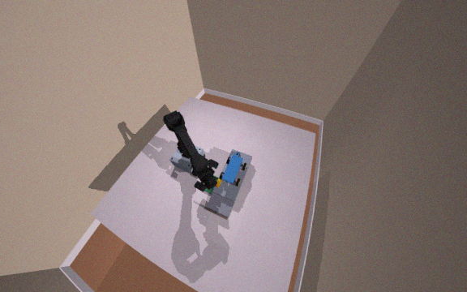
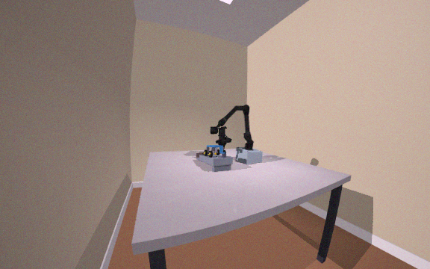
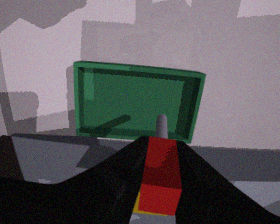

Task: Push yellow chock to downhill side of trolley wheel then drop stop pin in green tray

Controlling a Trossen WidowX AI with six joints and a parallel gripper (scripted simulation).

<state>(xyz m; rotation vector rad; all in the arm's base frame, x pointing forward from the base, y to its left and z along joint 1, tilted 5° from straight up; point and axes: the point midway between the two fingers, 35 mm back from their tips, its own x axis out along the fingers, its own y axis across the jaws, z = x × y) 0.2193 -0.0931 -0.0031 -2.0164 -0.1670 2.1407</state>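
Now: gripper tip 10 cm above the green tray and 1 cm to the left of it. The rest, counted from my gripper tip: yellow chock (6 cm ahead, 1 cm below); red-headed stop pin (right at my gripper tip); blue trolley (12 cm ahead, 10 cm to the left, 2 cm above).
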